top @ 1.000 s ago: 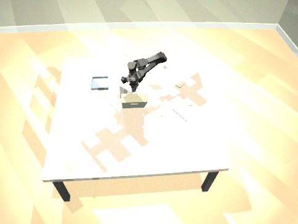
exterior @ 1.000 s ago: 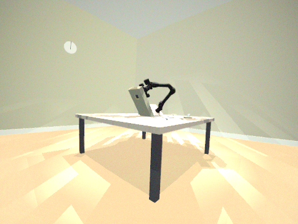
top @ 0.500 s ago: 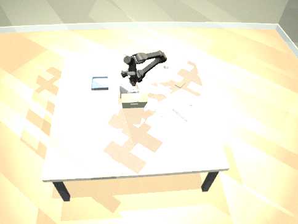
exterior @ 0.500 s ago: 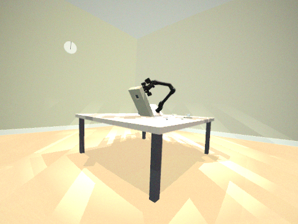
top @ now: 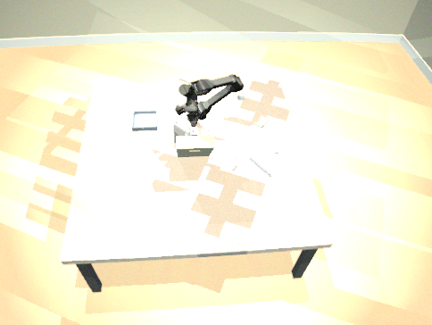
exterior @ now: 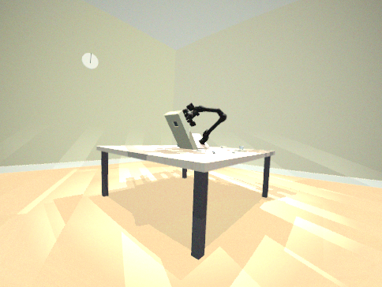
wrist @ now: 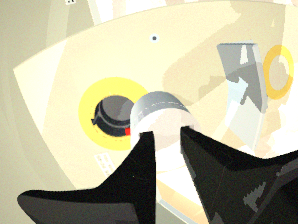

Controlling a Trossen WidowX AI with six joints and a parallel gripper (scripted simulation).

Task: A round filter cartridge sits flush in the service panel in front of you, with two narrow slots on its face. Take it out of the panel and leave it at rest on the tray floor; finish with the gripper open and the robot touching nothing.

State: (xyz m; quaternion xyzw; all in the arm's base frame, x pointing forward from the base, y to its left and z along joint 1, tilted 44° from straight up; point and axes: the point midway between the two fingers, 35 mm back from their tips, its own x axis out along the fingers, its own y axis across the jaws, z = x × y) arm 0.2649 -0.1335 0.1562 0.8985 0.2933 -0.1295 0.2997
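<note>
The round white filter cartridge lies 1 cm below my gripper tip and 1 cm ahead of it. From my gripper tip the other things lie so: small white cylinder 56 cm behind, 32 cm to the left, 24 cm below; grey-rimmed tray 32 cm behind, 30 cm to the right, 25 cm below; service panel 8 cm below, 4 cm ahead.
</note>
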